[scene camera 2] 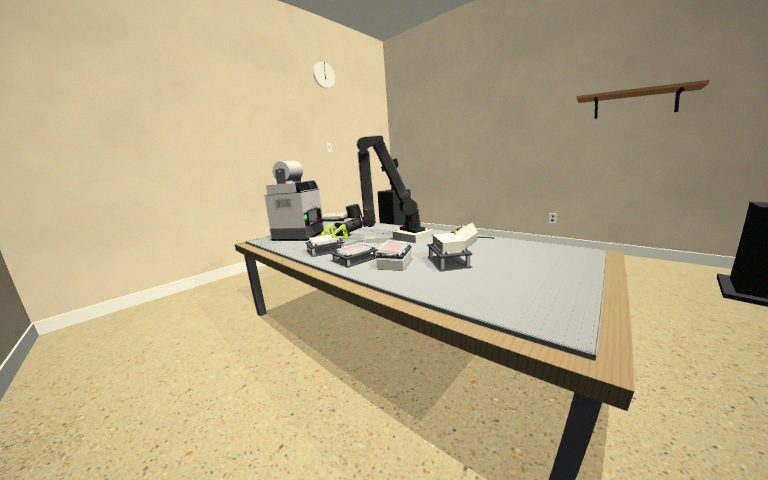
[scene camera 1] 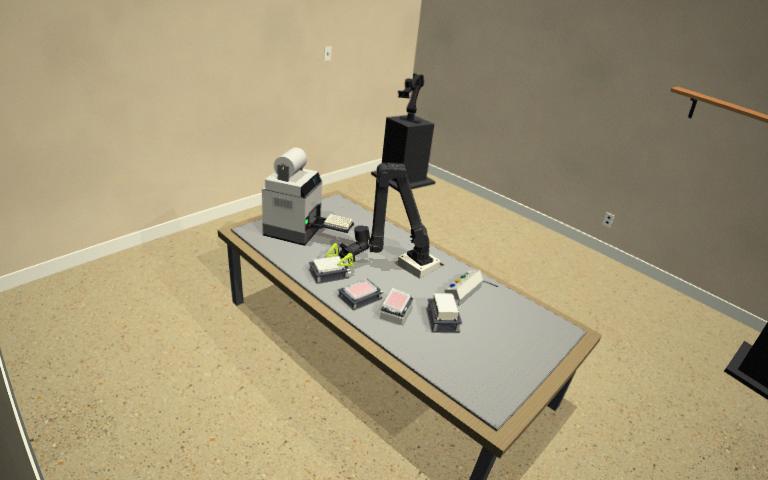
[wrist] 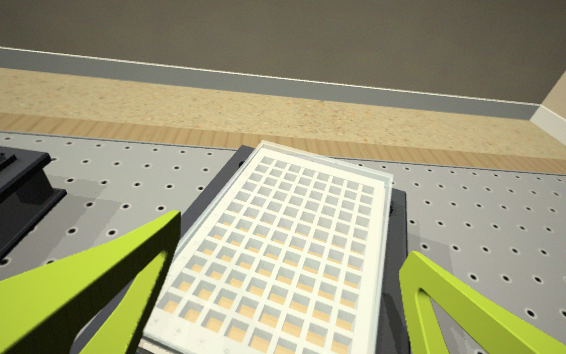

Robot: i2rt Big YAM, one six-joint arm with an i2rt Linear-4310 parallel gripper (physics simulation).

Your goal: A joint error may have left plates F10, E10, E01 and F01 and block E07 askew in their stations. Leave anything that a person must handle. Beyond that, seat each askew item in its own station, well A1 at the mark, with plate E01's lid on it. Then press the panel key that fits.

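My gripper (scene camera 1: 340, 255) (scene camera 2: 335, 230) (wrist: 295, 242) is open, with its lime fingers on either side of a white well plate with a clear lid (scene camera 1: 330, 264) (scene camera 2: 325, 241) (wrist: 285, 235). The plate sits turned on its dark station (scene camera 1: 333, 276) (scene camera 2: 323, 250) (wrist: 398, 220). Two plates with pink wells, one (scene camera 1: 362, 289) (scene camera 2: 354, 249) on a dark station and one (scene camera 1: 397, 300) (scene camera 2: 393, 247) on a light-based station, stand farther right. A cream block (scene camera 1: 446, 306) (scene camera 2: 449, 242) sits on a raised dark stand. Another pale plate (scene camera 1: 338, 221) (scene camera 2: 335, 216) lies on the machine's tray. The labels are unreadable.
The grey machine (scene camera 1: 284, 209) (scene camera 2: 287, 212) with a white roll on top stands at the table's left end and shows a green light. The sloped key panel (scene camera 1: 468, 285) (scene camera 2: 468, 234) stands behind the cream block. Part of a dark station (wrist: 30, 170) shows left in the wrist view.
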